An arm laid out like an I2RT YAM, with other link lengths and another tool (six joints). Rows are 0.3 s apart.
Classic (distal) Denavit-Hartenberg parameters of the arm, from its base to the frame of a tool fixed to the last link. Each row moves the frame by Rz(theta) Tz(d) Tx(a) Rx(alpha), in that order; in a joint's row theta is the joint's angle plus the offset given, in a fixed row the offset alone. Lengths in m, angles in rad.
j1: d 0.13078  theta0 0  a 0.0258  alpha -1.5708
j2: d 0  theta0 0  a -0.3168  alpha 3.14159
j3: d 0  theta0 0.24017  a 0.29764  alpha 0
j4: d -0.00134  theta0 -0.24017  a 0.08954  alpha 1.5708
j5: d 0.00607  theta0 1.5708  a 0  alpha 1.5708
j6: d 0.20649  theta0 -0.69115  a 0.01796  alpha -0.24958
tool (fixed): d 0.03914  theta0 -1.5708  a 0  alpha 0
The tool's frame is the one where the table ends.
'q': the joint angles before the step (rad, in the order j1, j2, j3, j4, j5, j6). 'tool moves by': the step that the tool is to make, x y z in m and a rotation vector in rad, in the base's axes. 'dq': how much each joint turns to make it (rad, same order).
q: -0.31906, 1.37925, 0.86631, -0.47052, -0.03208, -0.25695
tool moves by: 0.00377, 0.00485, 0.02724, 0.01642, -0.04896, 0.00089
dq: -0.00141, -0.04743, 0.03081, -0.03620, -0.02673, 0.01583
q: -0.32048, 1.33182, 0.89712, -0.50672, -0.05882, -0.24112
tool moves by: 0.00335, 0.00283, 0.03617, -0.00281, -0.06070, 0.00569
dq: -0.00090, -0.05683, 0.04116, -0.03917, -0.01706, 0.00489
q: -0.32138, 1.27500, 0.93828, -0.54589, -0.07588, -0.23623
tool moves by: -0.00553, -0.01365, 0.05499, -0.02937, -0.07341, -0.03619
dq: -0.02897, -0.07115, 0.07881, -0.07075, 0.00745, 0.00306
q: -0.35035, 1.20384, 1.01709, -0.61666, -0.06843, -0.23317
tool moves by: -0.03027, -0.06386, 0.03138, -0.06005, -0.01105, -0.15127
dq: -0.13336, -0.02173, 0.06405, -0.05240, 0.04835, -0.02289
